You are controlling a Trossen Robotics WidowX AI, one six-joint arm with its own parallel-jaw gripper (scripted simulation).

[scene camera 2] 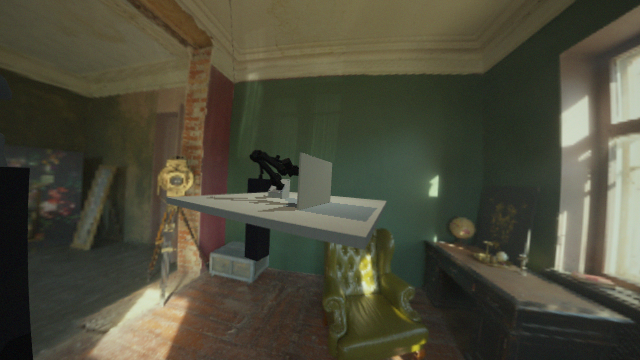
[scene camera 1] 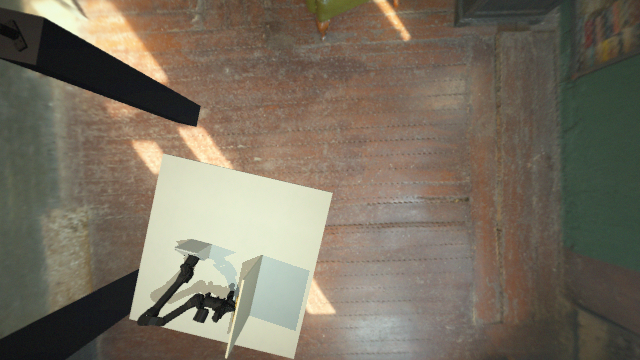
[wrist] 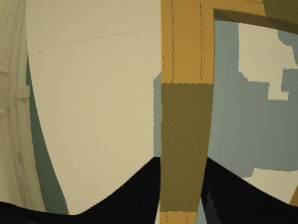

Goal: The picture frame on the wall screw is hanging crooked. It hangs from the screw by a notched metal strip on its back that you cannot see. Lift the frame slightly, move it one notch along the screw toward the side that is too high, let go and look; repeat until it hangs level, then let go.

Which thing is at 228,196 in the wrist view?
The gripper.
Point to a cream wall panel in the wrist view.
96,79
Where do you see a cream wall panel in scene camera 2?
At 314,181
